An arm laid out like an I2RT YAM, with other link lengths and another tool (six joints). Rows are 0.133 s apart.
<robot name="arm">
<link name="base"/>
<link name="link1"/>
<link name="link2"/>
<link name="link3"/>
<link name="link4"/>
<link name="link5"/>
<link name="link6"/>
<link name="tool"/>
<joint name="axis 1" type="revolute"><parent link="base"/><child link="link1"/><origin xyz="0 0 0.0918"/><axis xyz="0 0 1"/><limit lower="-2.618" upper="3.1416"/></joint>
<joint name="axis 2" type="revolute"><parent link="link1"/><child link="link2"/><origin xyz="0.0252 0.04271 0.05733" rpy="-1.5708 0 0"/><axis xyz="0 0 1"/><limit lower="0" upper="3.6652"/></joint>
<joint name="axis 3" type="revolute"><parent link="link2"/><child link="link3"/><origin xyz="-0.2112 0 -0.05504" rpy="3.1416 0 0"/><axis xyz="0 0 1"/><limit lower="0" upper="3.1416"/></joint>
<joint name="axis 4" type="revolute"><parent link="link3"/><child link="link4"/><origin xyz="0.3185 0.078 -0.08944"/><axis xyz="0 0 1"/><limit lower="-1.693" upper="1.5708"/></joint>
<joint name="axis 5" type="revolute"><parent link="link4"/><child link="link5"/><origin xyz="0.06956 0.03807 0.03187" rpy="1.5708 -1.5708 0"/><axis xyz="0 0 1"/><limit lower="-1.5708" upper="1.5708"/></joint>
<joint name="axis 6" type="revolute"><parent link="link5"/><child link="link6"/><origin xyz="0 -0.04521 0.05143" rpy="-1.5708 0 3.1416"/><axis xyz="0 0 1"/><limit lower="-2.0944" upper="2.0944"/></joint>
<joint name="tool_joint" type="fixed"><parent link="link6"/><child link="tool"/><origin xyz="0.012 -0.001 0.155" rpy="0 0.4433 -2.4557"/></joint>
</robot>
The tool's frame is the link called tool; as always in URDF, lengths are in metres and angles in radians.
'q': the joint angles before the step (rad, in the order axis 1, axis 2, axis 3, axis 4, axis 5, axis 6). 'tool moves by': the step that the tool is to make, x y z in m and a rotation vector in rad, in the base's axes. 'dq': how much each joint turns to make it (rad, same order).
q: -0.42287 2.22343 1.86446 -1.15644 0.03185 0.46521
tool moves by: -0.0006 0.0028 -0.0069 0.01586 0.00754 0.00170
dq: 0.00002 0.01531 0.00016 0.00179 -0.01144 -0.00112
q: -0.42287 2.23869 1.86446 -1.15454 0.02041 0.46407
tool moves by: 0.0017 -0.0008 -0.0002 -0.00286 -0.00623 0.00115
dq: -0.00008 0.00033 -0.00023 0.00743 0.00000 -0.00123
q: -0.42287 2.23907 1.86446 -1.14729 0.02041 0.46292
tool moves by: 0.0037 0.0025 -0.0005 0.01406 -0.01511 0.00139
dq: -0.00005 0.00160 0.00004 0.00957 -0.01907 -0.00043
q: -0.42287 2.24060 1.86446 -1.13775 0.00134 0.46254
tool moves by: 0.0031 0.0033 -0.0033 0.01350 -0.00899 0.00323
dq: 0.00219 0.00757 -0.00019 0.01044 -0.01603 -0.00010
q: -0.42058 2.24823 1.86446 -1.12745 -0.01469 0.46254
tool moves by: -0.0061 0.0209 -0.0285 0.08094 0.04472 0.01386
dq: 0.01134 0.06435 -0.00057 -0.00870 -0.05608 -0.00125
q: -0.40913 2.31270 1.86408 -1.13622 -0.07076 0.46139
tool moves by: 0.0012 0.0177 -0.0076 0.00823 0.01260 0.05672
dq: 0.03428 0.01703 -0.00003 0.00066 -0.00229 -0.02255
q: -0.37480 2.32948 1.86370 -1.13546 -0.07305 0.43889
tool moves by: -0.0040 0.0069 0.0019 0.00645 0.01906 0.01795
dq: 0.01104 -0.00098 0.00329 -0.02488 0.00115 -0.00689
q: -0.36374 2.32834 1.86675 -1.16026 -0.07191 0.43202
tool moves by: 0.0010 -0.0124 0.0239 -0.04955 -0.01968 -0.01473
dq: -0.00728 -0.05401 0.00131 -0.01870 0.03891 0.00874
